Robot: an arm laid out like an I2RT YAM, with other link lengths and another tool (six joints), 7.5 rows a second.
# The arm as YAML. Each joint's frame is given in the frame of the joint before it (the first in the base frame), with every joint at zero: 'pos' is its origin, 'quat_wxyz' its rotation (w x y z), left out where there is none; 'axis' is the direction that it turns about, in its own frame. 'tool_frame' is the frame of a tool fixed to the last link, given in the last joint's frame.
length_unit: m
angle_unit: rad
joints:
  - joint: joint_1
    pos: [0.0, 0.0, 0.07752]
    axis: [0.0, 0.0, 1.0]
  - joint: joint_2
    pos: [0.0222, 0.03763, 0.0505]
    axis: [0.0, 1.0, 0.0]
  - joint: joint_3
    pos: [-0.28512, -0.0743, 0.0]
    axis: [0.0, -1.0, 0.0]
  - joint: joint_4
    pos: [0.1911, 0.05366, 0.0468]
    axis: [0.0, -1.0, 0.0]
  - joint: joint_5
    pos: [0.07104, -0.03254, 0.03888]
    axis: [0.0, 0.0, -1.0]
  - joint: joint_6
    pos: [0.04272, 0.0, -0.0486]
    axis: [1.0, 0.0, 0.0]
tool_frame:
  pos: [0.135, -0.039, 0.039]
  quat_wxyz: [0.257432, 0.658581, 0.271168, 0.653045]
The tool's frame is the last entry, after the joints.
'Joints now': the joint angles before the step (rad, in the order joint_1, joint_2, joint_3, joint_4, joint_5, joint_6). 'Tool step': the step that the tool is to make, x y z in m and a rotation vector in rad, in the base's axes. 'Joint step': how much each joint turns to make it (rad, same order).
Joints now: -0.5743, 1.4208, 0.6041, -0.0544, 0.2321, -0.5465
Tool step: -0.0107, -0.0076, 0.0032, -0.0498, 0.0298, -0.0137
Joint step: -0.0263, -0.0160, -0.0177, 0.0166, 0.0359, -0.0487
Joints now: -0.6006, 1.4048, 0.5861, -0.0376, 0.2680, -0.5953
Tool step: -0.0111, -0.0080, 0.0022, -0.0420, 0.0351, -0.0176
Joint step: -0.0300, -0.0105, -0.0116, 0.0098, 0.0329, -0.0471
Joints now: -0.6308, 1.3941, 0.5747, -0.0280, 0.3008, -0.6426
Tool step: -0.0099, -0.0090, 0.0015, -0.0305, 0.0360, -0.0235
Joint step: -0.0311, 0.0007, 0.0015, 0.0006, 0.0294, -0.0381
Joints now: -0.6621, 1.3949, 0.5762, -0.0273, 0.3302, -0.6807
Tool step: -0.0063, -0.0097, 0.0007, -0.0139, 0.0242, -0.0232
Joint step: -0.0319, 0.0149, 0.0145, -0.0014, 0.0137, -0.0252
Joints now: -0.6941, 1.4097, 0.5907, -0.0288, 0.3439, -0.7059
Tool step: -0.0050, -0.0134, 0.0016, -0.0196, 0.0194, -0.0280
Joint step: -0.0367, 0.0283, 0.0200, 0.0155, 0.0148, -0.0264
